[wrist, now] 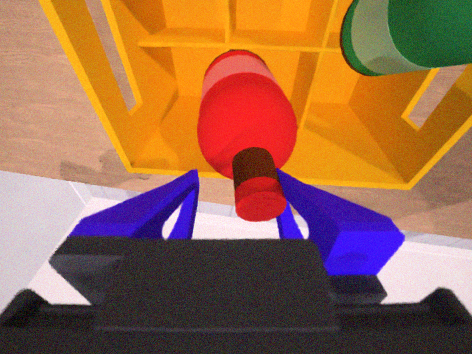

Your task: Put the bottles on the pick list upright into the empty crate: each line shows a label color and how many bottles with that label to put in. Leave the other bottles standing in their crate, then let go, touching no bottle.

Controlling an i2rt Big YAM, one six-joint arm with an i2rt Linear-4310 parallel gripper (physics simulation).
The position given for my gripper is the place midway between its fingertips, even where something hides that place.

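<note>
Visible: my gripper (235, 176), together with a red bottle (247, 128).
</note>
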